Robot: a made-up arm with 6 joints. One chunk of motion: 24 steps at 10 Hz.
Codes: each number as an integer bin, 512 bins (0 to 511) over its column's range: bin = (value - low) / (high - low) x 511, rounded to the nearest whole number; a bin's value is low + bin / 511 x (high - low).
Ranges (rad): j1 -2.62..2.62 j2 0..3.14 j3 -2.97..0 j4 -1.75..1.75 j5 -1.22..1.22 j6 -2.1..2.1
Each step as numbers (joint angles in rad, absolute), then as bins.
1 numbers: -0.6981 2.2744 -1.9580 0.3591 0.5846 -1.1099
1 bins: 187 370 174 308 378 120
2 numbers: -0.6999 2.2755 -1.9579 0.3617 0.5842 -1.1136
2 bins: 187 370 174 308 378 120
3 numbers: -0.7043 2.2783 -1.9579 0.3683 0.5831 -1.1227
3 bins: 187 371 174 309 378 119
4 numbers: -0.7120 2.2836 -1.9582 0.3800 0.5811 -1.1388
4 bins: 186 372 174 311 377 117
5 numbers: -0.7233 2.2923 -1.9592 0.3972 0.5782 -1.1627
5 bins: 185 373 174 313 377 114
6 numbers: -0.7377 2.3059 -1.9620 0.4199 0.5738 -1.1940
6 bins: 184 375 173 317 376 110
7 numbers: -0.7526 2.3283 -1.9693 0.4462 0.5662 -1.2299
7 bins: 182 379 172 321 374 106
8 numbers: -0.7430 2.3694 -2.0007 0.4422 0.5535 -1.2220
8 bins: 183 386 167 320 371 107
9 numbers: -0.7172 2.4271 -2.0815 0.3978 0.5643 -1.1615
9 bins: 186 395 153 314 374 114
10 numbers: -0.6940 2.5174 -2.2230 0.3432 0.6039 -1.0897
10 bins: 188 410 129 306 382 123
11 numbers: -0.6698 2.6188 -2.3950 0.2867 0.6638 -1.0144
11 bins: 190 426 99 297 395 132
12 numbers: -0.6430 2.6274 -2.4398 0.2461 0.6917 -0.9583
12 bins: 193 428 91 291 400 139
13 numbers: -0.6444 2.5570 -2.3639 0.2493 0.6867 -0.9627
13 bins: 193 416 104 292 399 138
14 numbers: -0.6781 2.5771 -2.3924 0.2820 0.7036 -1.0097
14 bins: 189 419 99 297 403 133
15 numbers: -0.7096 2.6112 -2.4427 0.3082 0.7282 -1.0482
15 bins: 186 425 91 300 408 128
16 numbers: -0.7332 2.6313 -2.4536 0.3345 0.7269 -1.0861
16 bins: 184 428 89 304 408 123
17 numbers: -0.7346 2.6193 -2.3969 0.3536 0.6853 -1.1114
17 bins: 184 426 99 307 399 120
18 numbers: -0.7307 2.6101 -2.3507 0.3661 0.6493 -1.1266
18 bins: 184 425 107 309 391 118
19 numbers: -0.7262 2.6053 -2.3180 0.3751 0.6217 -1.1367
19 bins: 185 424 112 310 386 117
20 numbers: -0.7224 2.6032 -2.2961 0.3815 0.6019 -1.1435
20 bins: 185 424 116 311 382 116
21 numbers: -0.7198 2.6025 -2.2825 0.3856 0.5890 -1.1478
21 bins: 185 424 118 312 379 116
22 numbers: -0.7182 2.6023 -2.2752 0.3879 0.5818 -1.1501
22 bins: 185 423 120 312 377 116
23 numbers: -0.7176 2.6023 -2.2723 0.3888 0.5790 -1.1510
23 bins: 186 423 120 312 377 115
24 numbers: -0.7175 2.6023 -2.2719 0.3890 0.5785 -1.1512
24 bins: 186 423 120 312 377 115
